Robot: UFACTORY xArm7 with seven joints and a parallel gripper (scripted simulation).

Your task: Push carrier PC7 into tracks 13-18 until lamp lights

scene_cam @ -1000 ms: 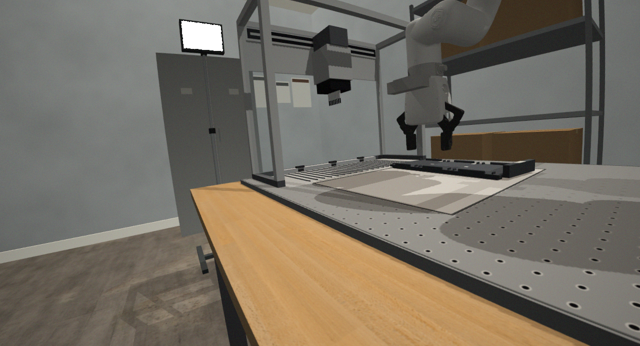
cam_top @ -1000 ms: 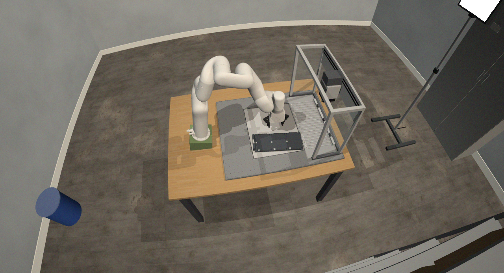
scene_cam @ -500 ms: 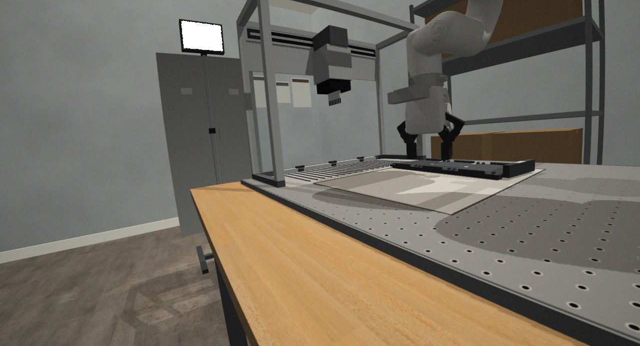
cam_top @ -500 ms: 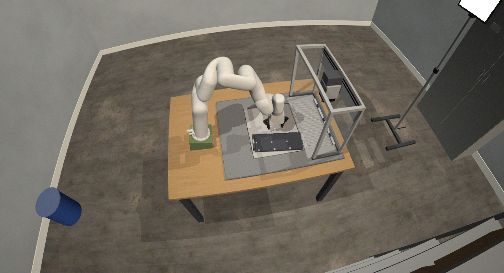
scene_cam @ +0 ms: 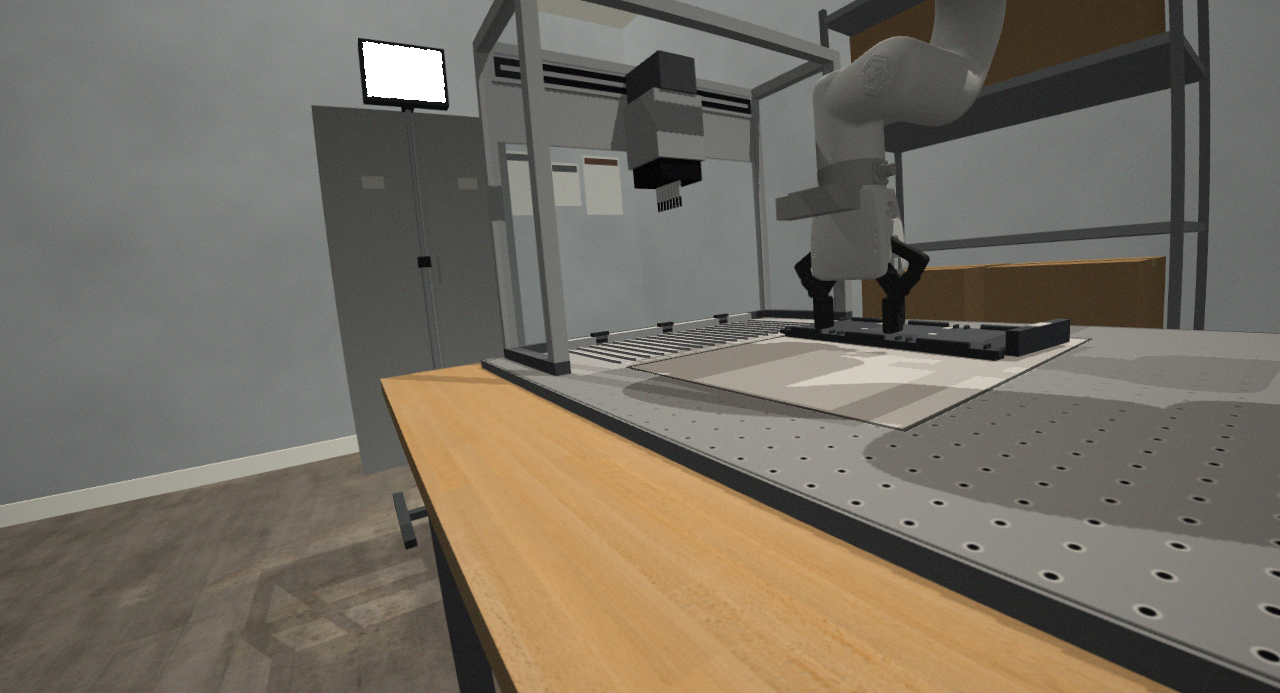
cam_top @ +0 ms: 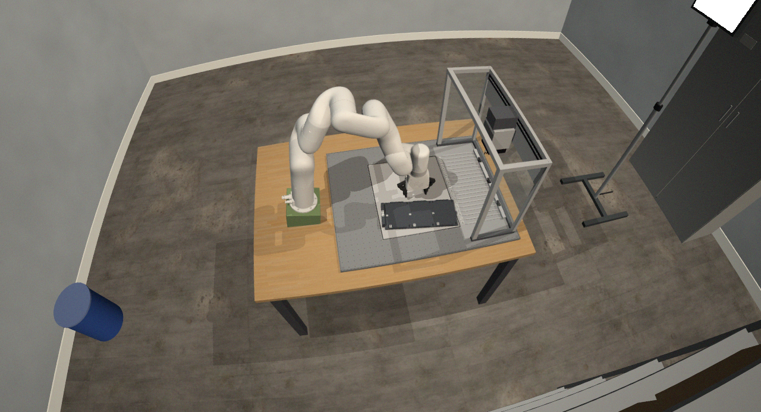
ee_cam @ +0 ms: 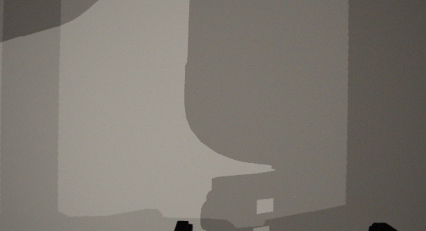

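The carrier PC7 is 100 mm to the right of my hand, 20 mm below it and 10 mm behind it. Also, from my hand: dark pipetting head (340 mm ahead, 310 mm above, 10 mm to the right).
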